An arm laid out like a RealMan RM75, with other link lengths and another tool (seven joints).
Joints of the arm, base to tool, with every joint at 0 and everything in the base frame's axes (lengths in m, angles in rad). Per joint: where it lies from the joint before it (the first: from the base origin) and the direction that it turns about. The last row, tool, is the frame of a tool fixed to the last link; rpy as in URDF.
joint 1: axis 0 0 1 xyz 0 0 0.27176
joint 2: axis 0 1 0 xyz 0 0 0
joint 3: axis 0 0 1 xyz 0 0 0.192
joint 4: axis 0 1 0 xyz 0 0 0
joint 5: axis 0 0 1 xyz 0 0 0.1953
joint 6: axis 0 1 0 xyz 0 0 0
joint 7: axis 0 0 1 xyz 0 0 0.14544
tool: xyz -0.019 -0.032 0.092 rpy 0 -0.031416 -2.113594
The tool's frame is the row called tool.
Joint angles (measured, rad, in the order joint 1, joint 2, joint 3, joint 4, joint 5, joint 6, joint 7), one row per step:
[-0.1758 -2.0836 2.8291 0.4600 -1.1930 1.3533 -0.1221]
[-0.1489 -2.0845 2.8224 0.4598 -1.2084 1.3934 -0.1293]
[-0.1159 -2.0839 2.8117 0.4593 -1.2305 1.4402 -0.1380]
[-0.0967 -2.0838 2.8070 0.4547 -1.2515 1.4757 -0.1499]
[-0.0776 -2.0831 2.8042 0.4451 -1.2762 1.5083 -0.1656]
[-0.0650 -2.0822 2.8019 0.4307 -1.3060 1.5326 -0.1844]
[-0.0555 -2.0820 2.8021 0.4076 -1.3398 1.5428 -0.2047]
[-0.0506 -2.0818 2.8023 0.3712 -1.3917 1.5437 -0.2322]
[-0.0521 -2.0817 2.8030 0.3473 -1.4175 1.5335 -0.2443]
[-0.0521 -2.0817 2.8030 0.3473 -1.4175 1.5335 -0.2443]
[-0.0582 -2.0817 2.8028 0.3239 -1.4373 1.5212 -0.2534]
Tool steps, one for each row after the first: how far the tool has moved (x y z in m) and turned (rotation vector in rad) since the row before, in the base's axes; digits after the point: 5 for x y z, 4 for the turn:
[-0.00598 -0.00553 0.01062 0.0439 -0.0207 0.0199]
[-0.00913 -0.00733 0.01427 0.0571 -0.0212 0.0292]
[-0.00641 -0.00512 0.01074 0.0422 -0.0161 0.0188]
[-0.00836 -0.00604 0.01077 0.0400 -0.0131 0.0229]
[-0.00936 -0.00502 0.01021 0.0356 -0.0103 0.0253]
[-0.01221 -0.00517 0.00826 0.0243 -0.0036 0.0339]
[-0.01769 -0.00574 0.01074 0.0280 -0.0006 0.0505]
[-0.01004 -0.00222 0.00438 0.0057 0.0059 0.0289]
[0.00000 0.00000 0.00000 0.0000 0.0000 0.0000]
[-0.00790 -0.00047 0.00364 0.0019 0.0087 0.0218]

